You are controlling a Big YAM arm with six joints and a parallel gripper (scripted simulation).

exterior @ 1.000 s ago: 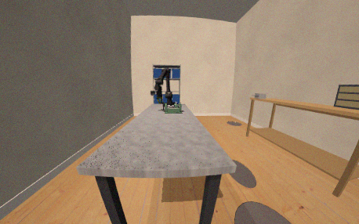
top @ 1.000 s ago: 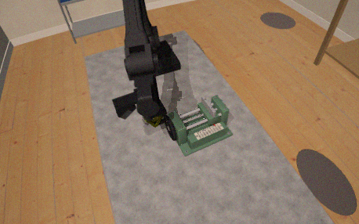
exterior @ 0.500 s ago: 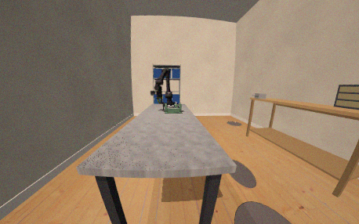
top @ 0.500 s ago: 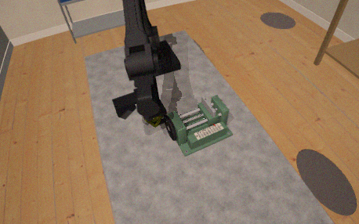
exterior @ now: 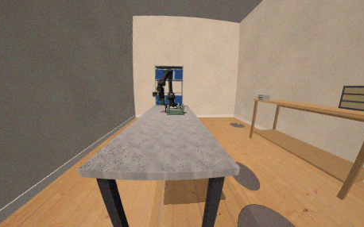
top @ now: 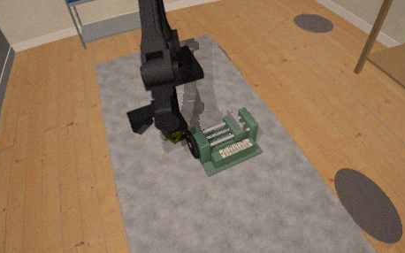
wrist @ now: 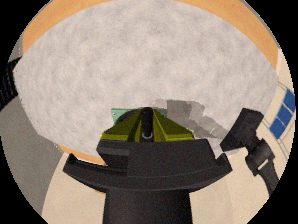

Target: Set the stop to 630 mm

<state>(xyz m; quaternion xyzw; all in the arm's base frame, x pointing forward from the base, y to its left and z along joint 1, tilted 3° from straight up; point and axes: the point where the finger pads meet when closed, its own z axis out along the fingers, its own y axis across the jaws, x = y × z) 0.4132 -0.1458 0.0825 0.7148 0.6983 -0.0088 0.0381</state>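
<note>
Now: the black handwheel 30 mm to the left of my hand and 10 mm below it. Also, from my hand: grey stop block: 30 mm ahead, 200 mm to the left, 20 mm below.
</note>
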